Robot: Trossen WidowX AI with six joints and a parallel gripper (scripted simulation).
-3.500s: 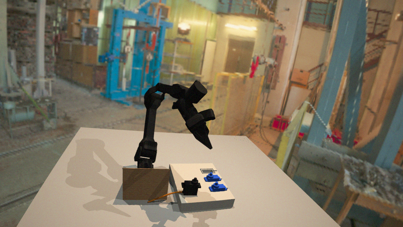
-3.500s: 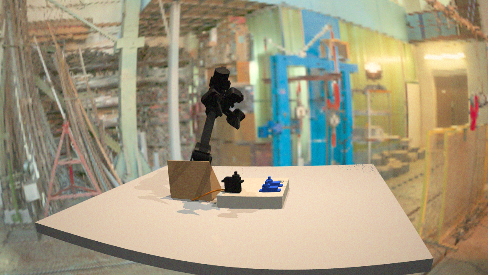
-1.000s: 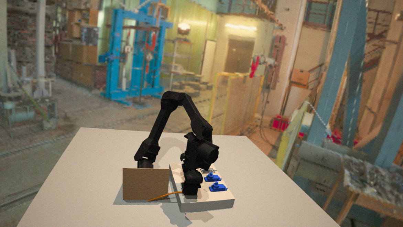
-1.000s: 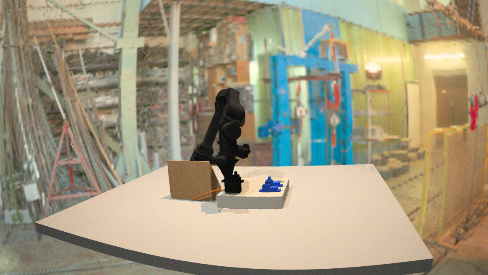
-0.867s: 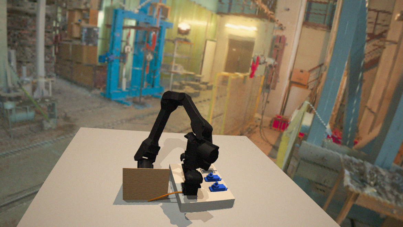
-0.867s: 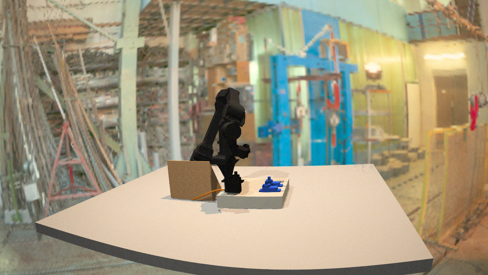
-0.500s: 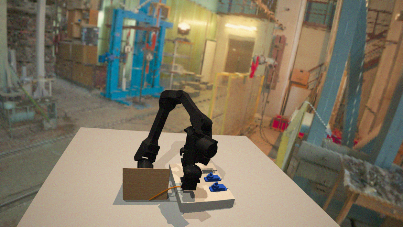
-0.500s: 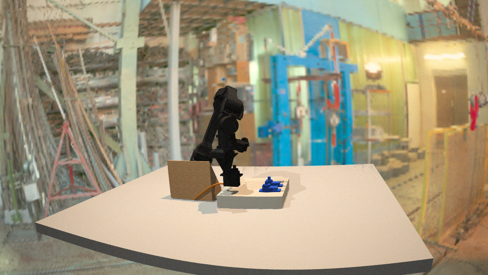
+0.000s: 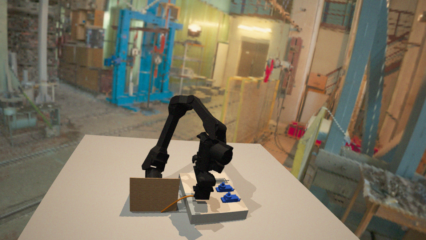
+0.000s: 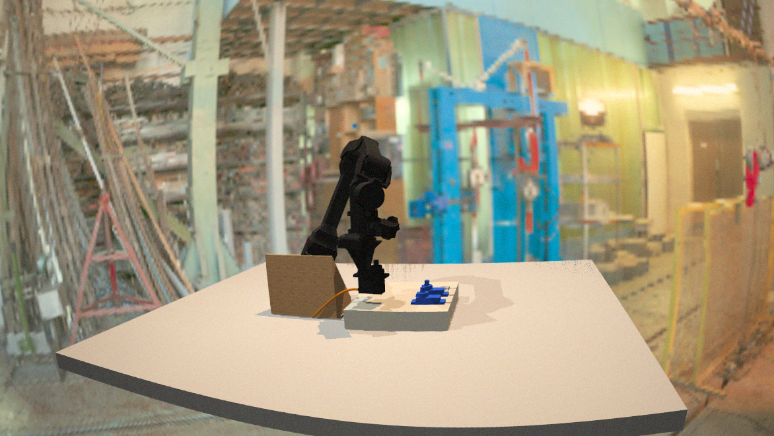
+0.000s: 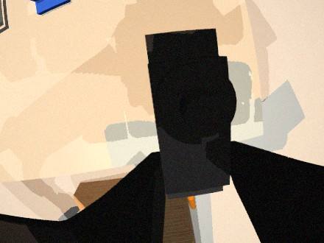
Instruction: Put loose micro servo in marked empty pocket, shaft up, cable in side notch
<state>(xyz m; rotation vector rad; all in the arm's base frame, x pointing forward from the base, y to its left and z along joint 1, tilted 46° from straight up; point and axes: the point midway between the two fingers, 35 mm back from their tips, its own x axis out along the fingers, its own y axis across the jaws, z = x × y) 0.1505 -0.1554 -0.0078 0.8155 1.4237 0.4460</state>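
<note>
Right now my gripper tip is 5 cm short of the deck, 7 cm to the right of it and 10 cm above it.
</note>
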